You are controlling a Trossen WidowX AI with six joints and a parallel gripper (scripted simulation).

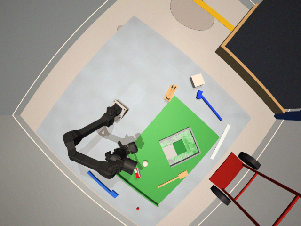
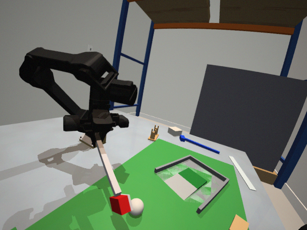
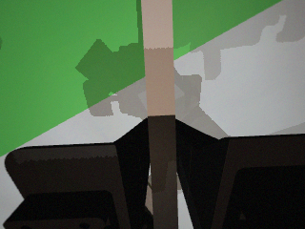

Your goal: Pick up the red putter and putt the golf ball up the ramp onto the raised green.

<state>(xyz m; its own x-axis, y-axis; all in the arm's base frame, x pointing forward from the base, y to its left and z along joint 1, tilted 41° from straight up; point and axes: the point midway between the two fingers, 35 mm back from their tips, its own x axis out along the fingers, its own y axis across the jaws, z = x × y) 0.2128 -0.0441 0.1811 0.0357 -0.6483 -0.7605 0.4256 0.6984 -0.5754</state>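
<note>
Now: the red putter 80 mm ahead of my gripper tip and 30 mm to the right of it. Also, from my gripper tip: green mat (260 mm ahead, 130 mm to the left, 120 mm below); wooden stand (10 mm behind, 480 mm to the left, 90 mm below); white golf ball (190 mm ahead, 20 mm to the right, 100 mm below).
</note>
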